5 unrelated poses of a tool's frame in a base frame.
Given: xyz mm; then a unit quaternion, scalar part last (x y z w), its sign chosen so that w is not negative.
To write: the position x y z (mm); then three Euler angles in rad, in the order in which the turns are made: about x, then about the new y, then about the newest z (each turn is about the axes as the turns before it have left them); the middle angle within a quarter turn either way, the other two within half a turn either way. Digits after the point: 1 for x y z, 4 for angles.
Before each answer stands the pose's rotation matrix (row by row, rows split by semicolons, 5 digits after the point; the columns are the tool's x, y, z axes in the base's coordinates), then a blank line. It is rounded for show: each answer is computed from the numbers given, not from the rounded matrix.
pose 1, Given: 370.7 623.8 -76.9 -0.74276 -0.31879 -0.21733 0.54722
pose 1, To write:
0.70228 0.71142 -0.02605; 0.23571 -0.19785 0.95147; 0.67174 -0.67434 -0.30664

370.7 623.8 -76.9 -1.8826 -0.0261 -0.7919
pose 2, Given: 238.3 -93.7 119.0 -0.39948 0.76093 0.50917 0.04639
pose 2, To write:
-0.67653 -0.65519 -0.33621; -0.56071 0.16233 0.81195; -0.47740 0.73782 -0.47719

238.3 -93.7 119.0 -2.1021 -0.3429 2.3722
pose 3, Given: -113.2 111.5 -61.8 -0.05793 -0.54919 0.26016 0.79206
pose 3, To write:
0.26142 -0.34849 -0.90012; 0.47575 0.85792 -0.19398; 0.83983 -0.37752 0.39007

-113.2 111.5 -61.8 0.4615 -1.1200 0.9272
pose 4, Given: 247.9 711.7 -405.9 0.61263 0.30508 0.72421 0.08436
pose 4, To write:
-0.23513 0.25162 0.93883; 0.49600 -0.79962 0.33853; 0.83588 0.54525 0.06321

247.9 711.7 -405.9 -1.3862 1.2192 -2.3223
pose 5, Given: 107.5 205.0 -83.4 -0.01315 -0.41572 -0.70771 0.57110
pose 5, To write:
-0.34735 0.81928 -0.45622; -0.79741 -0.00205 0.60344; 0.49345 0.57340 0.65401

107.5 205.0 -83.4 -0.7452 -0.4737 -1.9718
